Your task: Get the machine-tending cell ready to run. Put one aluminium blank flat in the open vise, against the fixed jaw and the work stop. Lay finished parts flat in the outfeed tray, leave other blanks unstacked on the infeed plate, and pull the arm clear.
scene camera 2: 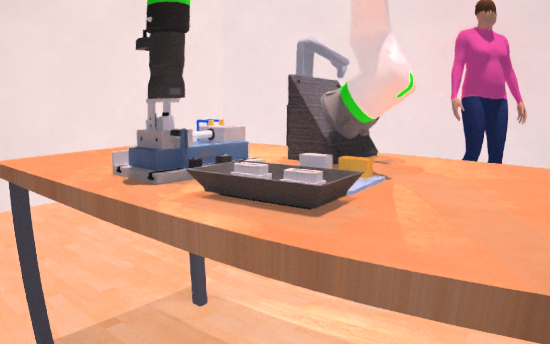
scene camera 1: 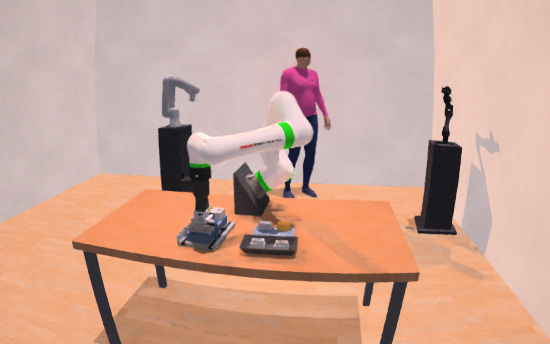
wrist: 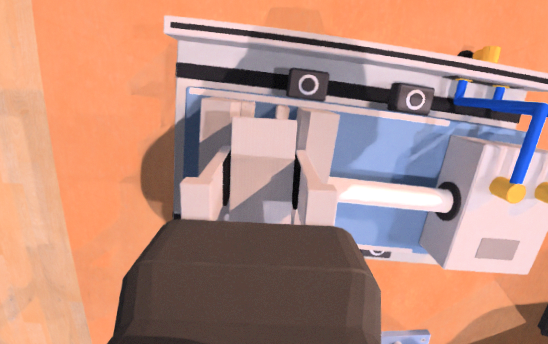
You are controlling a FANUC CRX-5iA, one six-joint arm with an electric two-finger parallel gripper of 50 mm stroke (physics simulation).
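Seen in the pictures: gripper, fingertip midpoint: (scene camera 2: 159,129) (scene camera 1: 198,221) (wrist: 262,166); arm's base at its link origin: (scene camera 2: 338,115) (scene camera 1: 253,187).
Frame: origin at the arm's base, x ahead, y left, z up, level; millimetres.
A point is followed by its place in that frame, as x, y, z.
Observation:
My gripper (scene camera 1: 201,212) {515, -97, -21} (scene camera 2: 161,118) {515, -97, -21} (wrist: 262,166) {515, -97, -21} is shut on a grey aluminium blank (scene camera 2: 165,123) {519, -64, -8} (wrist: 263,137) {518, -118, 0}, over the jaws of the open vise (scene camera 2: 165,157) {545, -25, -73} (wrist: 380,150) {433, -113, -57}. The blank looks tilted in scene camera 2; its lower end is hidden behind the near jaw. In the wrist view it lies between the jaws, and its contact with the fixed jaw and work stop cannot be told. Two finished parts, one (scene camera 1: 257,243) {522, 184, -83} (scene camera 2: 251,169) {520, 195, -76} and another (scene camera 1: 281,244) {514, 287, -78} (scene camera 2: 303,175) {512, 295, -75}, lie apart in the dark outfeed tray (scene camera 1: 270,251) {569, 254, -89} (scene camera 2: 260,193) {562, 258, -99}.
The infeed plate (scene camera 2: 369,185) {336, 302, -113} (wrist: 417,335) {297, 104, -109} behind the tray bears a grey blank (scene camera 1: 265,226) {320, 161, -88} (scene camera 2: 316,160) {319, 168, -82} and a yellow block (scene camera 1: 284,226) {306, 250, -84} (scene camera 2: 356,166) {305, 254, -87}, side by side. The vise's cylinder block (wrist: 500,225) {351, -84, -21} and blue pipe (wrist: 533,142) {368, -141, -7} stand right of the fingers in the wrist view.

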